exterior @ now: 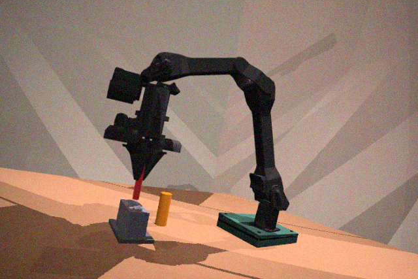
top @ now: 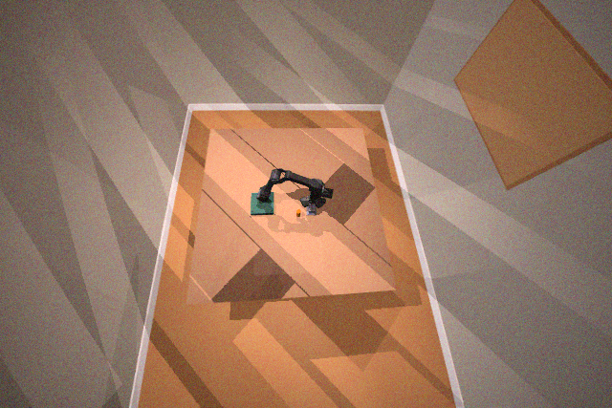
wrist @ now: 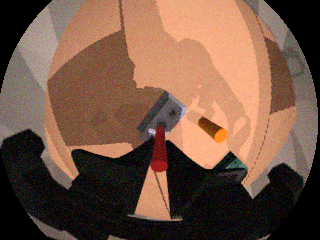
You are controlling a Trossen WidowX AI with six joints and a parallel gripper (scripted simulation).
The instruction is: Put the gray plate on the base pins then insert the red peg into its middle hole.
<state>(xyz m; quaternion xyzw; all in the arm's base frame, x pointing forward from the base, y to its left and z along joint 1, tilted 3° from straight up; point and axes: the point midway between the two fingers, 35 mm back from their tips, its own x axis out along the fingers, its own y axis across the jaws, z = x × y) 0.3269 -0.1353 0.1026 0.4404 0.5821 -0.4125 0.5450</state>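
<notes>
Now: the gray plate 7 cm below my gripper tip. From my gripper tip the other things lie so: orange cylinder 11 cm behind, 7 cm below, 4 cm to the right; then red peg right at my gripper tip.
</notes>
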